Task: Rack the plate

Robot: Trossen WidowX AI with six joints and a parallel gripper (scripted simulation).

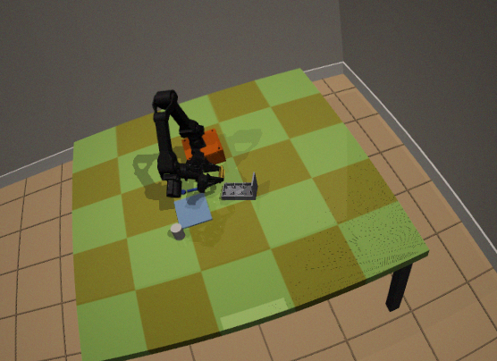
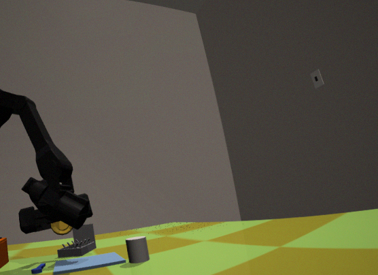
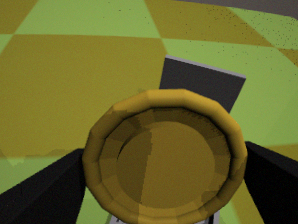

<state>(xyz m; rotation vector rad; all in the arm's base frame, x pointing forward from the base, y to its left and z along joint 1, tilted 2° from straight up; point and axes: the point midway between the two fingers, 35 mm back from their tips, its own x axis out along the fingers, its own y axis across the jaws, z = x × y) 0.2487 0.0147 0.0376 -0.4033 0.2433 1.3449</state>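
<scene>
Now: the grey dish rack 40 mm ahead of my gripper tip, 40 mm to the left of it and 70 mm below it. Also, from my gripper tip: yellow plate (10 mm to the right); blue spoon (70 mm behind, 150 mm to the right, 90 mm below); light blue mat (40 mm ahead, 160 mm to the right, 90 mm below).
</scene>
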